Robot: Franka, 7 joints.
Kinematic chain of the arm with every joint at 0, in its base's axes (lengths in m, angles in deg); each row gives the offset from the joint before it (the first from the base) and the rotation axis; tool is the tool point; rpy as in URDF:
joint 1: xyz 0 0 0.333 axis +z
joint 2: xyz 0 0 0 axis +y
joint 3: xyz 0 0 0.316 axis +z
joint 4: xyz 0.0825 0 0 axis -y
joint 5: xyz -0.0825 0 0.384 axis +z
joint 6: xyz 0 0 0 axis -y
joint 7: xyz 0.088 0 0 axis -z
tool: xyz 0 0 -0.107 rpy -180 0 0
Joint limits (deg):
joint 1: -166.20..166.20
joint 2: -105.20..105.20
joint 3: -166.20..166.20
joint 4: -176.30..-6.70
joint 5: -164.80..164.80
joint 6: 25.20..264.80
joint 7: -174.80..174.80
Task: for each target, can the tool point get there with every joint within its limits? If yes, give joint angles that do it. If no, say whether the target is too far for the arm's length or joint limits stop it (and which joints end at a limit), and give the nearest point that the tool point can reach.
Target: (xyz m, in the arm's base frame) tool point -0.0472 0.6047 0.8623
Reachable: yes | joints 72.23 20.72 34.02 -64.46 -0.57 198.79 -122.52
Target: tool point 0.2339 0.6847 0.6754
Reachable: yes | joints 109.23 75.81 -120.53 -67.94 -43.62 180.24 102.76
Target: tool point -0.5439 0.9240 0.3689
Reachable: no: too far | nearest point -0.4349 0.7389 0.3617 | short by 0.215 m
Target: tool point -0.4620 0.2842 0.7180
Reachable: yes | joints 11.13 -22.58 133.34 -57.17 138.06 229.39 124.07
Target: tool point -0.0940 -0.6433 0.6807
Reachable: yes | joints -65.59 18.41 -30.35 -74.81 101.59 185.90 56.67
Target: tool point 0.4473 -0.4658 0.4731
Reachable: yes | joints -108.84 84.43 94.70 -94.75 -127.49 175.72 130.49
